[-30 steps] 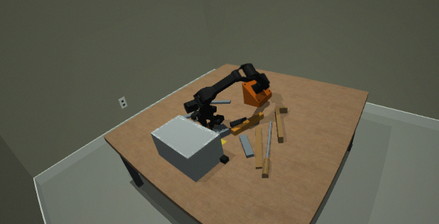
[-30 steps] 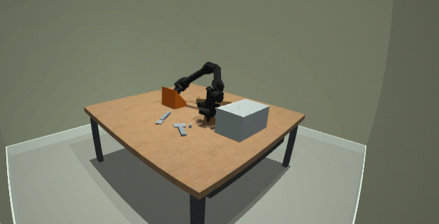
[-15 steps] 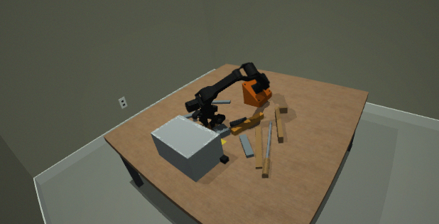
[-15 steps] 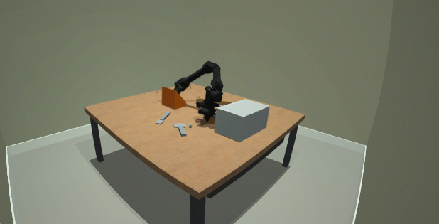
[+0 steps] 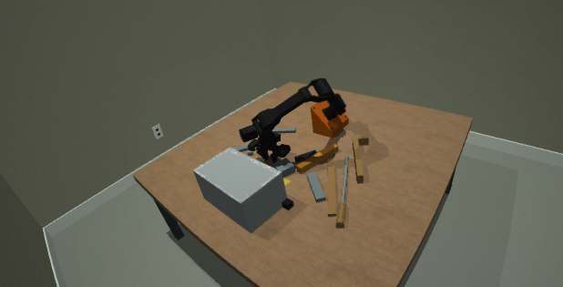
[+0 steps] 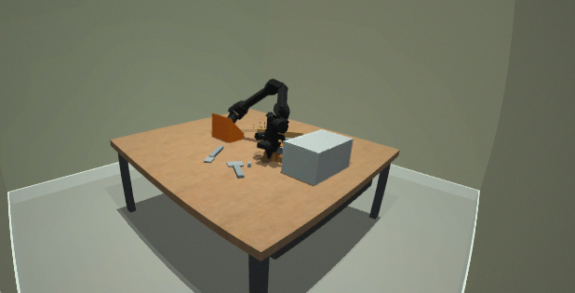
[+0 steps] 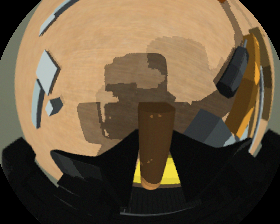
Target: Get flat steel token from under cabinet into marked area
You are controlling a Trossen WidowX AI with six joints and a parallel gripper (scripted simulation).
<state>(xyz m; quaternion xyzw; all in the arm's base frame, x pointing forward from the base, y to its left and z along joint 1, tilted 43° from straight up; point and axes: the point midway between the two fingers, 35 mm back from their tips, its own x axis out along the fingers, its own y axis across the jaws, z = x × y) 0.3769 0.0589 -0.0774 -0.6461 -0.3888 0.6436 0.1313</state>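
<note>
My gripper tip is 8 cm to the right of the grey block and 1 cm below it. From my gripper tip the other things lie so: wooden stick 31 cm to the left, 5 cm behind; orange bar 15 cm to the left, 15 cm behind, 1 cm above; grey t-piece 21 cm to the right.
</note>
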